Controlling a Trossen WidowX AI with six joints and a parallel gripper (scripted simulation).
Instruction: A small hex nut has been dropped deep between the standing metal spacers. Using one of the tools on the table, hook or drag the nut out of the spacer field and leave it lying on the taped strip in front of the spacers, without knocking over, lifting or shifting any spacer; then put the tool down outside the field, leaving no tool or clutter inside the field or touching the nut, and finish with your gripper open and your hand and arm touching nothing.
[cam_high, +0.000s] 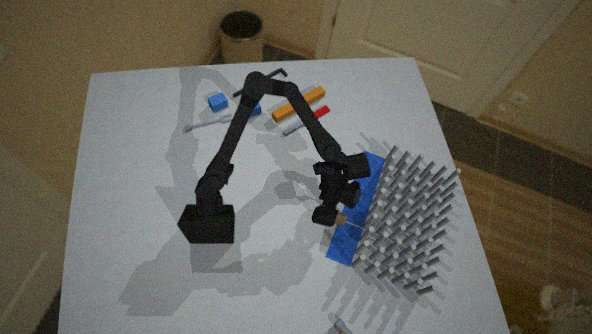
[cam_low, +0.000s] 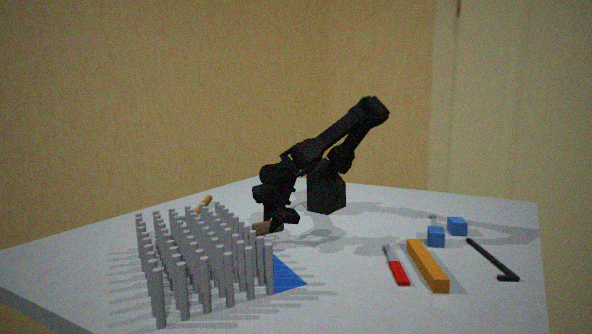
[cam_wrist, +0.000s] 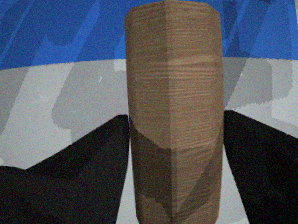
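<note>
Right now the blue taped strip is 11 cm ahead of my gripper tip, 3 cm to the left of it and 3 cm below it. Also, from my gripper tip: red-handled tool 37 cm to the left, 3 cm below; grey wrench 34 cm behind, 41 cm to the left, 3 cm below; orange bar 1 cm behind, 44 cm to the left, 2 cm below.
</note>
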